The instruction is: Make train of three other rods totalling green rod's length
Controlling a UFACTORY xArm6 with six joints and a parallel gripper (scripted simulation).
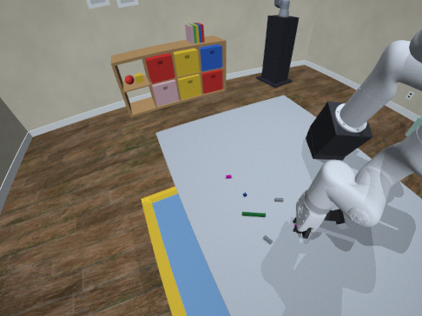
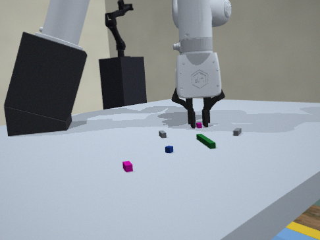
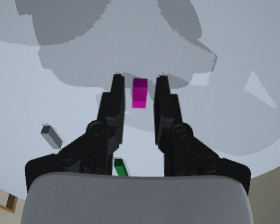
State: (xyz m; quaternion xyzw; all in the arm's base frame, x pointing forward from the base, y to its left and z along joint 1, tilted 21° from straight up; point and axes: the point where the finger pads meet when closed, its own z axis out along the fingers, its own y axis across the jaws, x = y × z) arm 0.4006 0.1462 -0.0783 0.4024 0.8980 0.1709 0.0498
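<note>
Right now my hand is 12 cm to the left of the green rod, 9 cm short of it and 2 cm above it. Round my hand: blue rod 20 cm to the right, 7 cm ahead, 2 cm below.
</note>
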